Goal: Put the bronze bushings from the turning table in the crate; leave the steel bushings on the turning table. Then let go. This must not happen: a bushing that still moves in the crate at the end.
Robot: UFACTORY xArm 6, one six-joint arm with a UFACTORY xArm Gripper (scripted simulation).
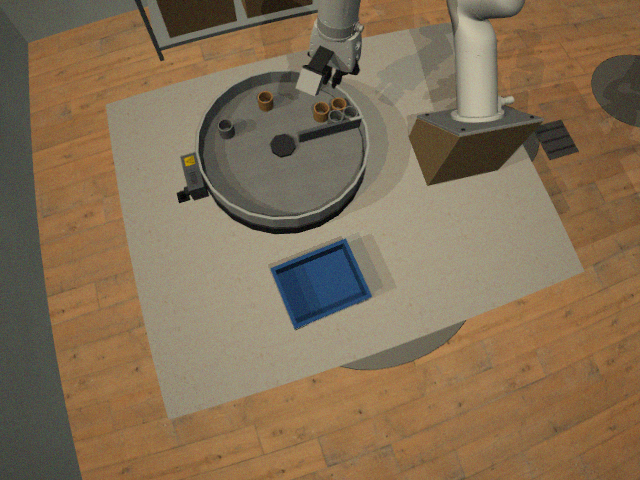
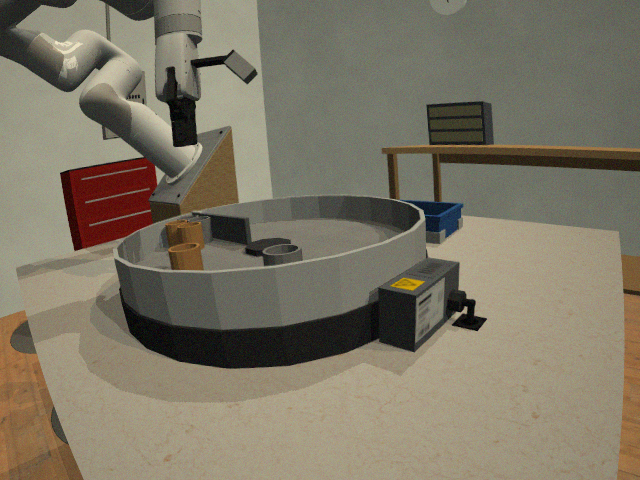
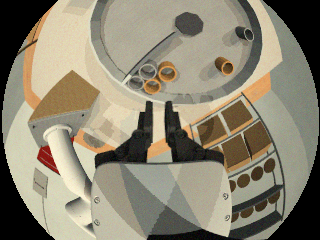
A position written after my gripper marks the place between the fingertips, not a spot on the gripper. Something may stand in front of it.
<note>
In view: my gripper (image 2: 185, 145), a bronze bushing (image 2: 191, 259), a steel bushing (image 2: 284, 253) and a blue crate (image 1: 327, 280).
My gripper is seen too in image 1 (image 1: 331, 82) and in image 3 (image 3: 158, 109). The blue crate is seen too in image 2 (image 2: 438, 228).
</note>
